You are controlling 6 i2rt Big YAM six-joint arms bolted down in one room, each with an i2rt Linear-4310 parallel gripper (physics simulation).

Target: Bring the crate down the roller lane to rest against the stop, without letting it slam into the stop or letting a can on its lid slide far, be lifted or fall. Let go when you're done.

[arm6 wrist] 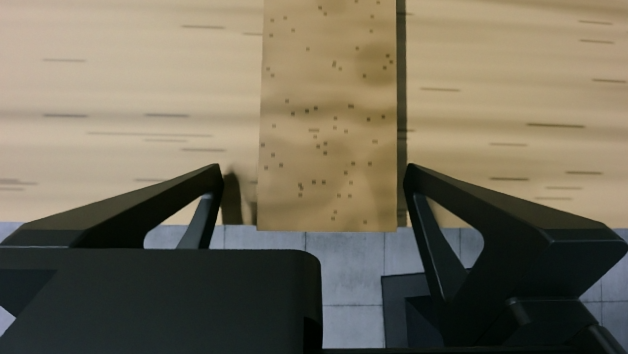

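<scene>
My arm6 gripper is open in the arm6 wrist view. Its two black fingers stand wide apart. A tan board with small dark specks runs from the top edge of the view to the table's edge, and its near end shows between the fingertips. A gap shows in the picture between each fingertip and the board. I cannot tell what part the board plays in the lane. The crate, the can, the rollers and the stop cannot be made out. The other five grippers do not show.
A pale wooden table top lies on both sides of the board, with a dark strip of shadow along the board's right side. Beyond the table's edge is a grey tiled floor. A dark flat base stands at the lower right.
</scene>
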